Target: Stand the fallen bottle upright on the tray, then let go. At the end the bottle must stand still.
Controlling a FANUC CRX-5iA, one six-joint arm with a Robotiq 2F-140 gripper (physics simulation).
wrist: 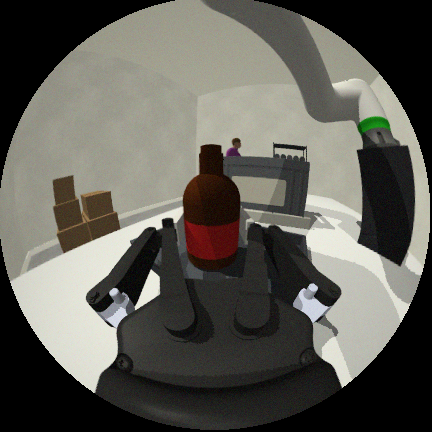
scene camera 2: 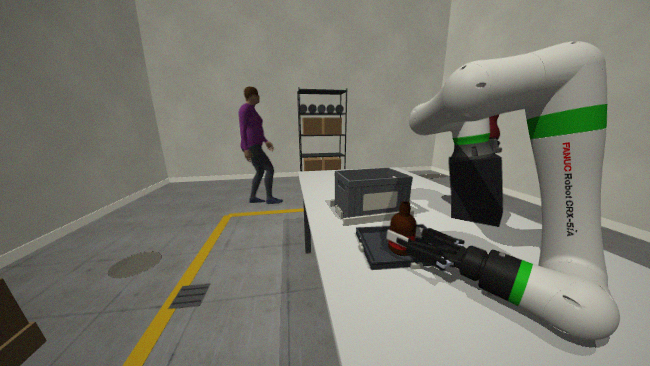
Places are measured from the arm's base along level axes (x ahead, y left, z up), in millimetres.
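Pixels of known places: gripper, between the fingertips: [scene camera 2: 395, 229]; arm's base, origin of its link: [wrist: 381, 154] [scene camera 2: 471, 157].
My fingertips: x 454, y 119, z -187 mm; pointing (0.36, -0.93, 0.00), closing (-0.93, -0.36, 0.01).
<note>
For each thing: its middle in the pictures, then the offset to it from my fingertips. Level surfaces: height alone.
- brown bottle, middle of its body: [wrist: 211, 206] [scene camera 2: 402, 227] dx -8, dy +22, dz +19 mm
- dark tray, middle of its body: [wrist: 223, 248] [scene camera 2: 401, 243] dx -24, dy +7, dz -51 mm
- grey crate, middle of its body: [wrist: 260, 186] [scene camera 2: 370, 192] dx -71, dy -272, dz +24 mm
- white table, height of its surface: dz -64 mm
The brown bottle [scene camera 2: 403, 225] [wrist: 212, 210] with a red label is upright, neck up, over the dark tray [scene camera 2: 371, 250]. Its base is close to the tray floor; whether it touches is hidden by the fingers in the scene view. My gripper [scene camera 2: 401, 241] [wrist: 211, 214] reaches in low and nearly level from the right in the scene view. It is shut on the bottle, with one finger on each side of the lower body at the label. In the wrist view the bottle stands centred between the fingers, and parts of the tray show behind and beside them.
A grey crate [scene camera 2: 350, 197] [wrist: 300, 187] stands on the white table [scene camera 2: 370, 320] just behind the tray. A large black block-shaped thing [scene camera 2: 476, 190] [wrist: 387, 200] hangs from a second white arm at the right. A person [scene camera 2: 252, 125], a shelf rack [scene camera 2: 322, 92] and stacked boxes [wrist: 68, 215] are farther off.
</note>
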